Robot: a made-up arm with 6 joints. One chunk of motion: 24 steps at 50 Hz.
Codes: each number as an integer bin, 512 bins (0 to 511) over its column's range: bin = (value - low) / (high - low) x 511, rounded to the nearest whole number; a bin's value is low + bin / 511 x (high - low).
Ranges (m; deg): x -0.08..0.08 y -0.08..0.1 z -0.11..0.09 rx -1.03..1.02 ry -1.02..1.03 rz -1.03..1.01
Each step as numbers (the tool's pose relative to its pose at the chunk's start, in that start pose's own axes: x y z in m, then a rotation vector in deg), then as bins.
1 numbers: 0.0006 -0.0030 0.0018 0.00 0.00 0.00
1 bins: 257 219 286 257 254 258
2 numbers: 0.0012 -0.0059 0.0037 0.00 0.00 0.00
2 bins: 259 210 291 257 254 258
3 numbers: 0.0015 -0.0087 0.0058 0.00 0.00 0.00
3 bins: 260 202 296 257 254 258
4 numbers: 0.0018 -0.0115 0.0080 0.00 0.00 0.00
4 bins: 261 194 301 257 254 258
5 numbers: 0.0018 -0.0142 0.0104 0.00 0.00 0.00
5 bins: 261 187 308 257 254 258
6 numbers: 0.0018 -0.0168 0.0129 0.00 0.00 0.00
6 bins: 261 179 314 257 254 258
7 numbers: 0.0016 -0.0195 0.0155 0.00 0.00 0.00
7 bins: 261 172 321 257 254 258
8 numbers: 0.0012 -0.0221 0.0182 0.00 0.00 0.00
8 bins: 259 164 328 257 254 258
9 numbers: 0.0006 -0.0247 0.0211 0.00 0.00 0.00
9 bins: 257 157 335 257 254 258
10 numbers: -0.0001 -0.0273 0.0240 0.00 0.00 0.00
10 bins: 255 150 342 257 254 258
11 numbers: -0.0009 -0.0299 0.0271 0.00 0.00 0.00
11 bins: 253 142 350 257 254 258
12 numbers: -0.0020 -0.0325 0.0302 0.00 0.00 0.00
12 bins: 249 135 358 257 254 258
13 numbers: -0.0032 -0.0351 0.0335 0.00 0.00 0.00
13 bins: 245 127 367 257 254 258
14 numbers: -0.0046 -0.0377 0.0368 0.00 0.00 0.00
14 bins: 241 120 375 257 254 258
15 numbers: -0.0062 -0.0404 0.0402 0.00 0.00 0.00
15 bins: 236 112 384 257 254 258
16 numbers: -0.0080 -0.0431 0.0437 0.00 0.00 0.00
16 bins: 230 105 393 257 254 258
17 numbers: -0.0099 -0.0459 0.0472 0.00 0.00 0.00
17 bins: 224 97 402 257 254 258
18 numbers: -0.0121 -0.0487 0.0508 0.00 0.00 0.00
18 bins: 217 89 411 257 254 258
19 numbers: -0.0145 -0.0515 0.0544 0.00 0.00 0.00
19 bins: 209 81 420 257 254 258
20 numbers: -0.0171 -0.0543 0.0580 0.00 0.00 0.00
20 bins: 201 73 429 257 254 258
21 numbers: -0.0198 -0.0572 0.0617 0.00 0.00 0.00
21 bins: 192 65 439 257 254 258
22 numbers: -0.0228 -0.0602 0.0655 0.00 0.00 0.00
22 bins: 183 56 448 257 254 258
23 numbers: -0.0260 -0.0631 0.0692 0.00 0.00 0.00
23 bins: 172 48 458 257 254 258
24 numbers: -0.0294 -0.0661 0.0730 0.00 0.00 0.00
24 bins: 162 39 468 257 254 258
